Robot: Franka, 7 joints.
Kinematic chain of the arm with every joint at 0, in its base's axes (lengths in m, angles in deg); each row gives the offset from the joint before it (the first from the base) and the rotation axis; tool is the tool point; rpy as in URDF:
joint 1: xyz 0 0 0.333 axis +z
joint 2: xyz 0 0 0 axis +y
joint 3: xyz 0 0 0.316 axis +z
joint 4: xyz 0.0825 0 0 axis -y
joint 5: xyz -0.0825 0 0.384 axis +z
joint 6: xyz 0 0 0 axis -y
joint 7: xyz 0.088 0 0 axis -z
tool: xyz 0 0 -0.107 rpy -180 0 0
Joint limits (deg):
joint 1: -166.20..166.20
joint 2: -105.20..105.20
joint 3: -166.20..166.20
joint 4: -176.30..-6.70
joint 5: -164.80..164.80
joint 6: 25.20..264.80
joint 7: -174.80..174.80
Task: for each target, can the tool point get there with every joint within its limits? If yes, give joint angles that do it. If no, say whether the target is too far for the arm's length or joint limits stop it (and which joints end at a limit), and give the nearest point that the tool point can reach.
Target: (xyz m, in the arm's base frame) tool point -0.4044 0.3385 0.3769
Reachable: yes | joints 72.24 65.00 69.13 -113.43 75.18 58.88 41.65
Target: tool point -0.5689 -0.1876 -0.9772
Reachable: no: too far | nearest point -0.4029 -0.1329 -0.3417 | short by 0.659 m
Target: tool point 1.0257 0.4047 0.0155
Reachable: no: too far | nearest point 0.7669 0.3026 0.0956 | short by 0.290 m
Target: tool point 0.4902 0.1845 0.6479
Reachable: yes | joints 139.73 25.34 -133.73 -119.91 -49.19 170.65 -83.95
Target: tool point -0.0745 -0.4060 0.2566
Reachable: yes | joints 123.13 -4.90 136.45 -137.77 2.76 104.52 53.13
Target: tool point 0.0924 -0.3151 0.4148
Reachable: yes | joints -13.97 -42.14 -79.67 -153.56 -108.40 211.26 -17.54
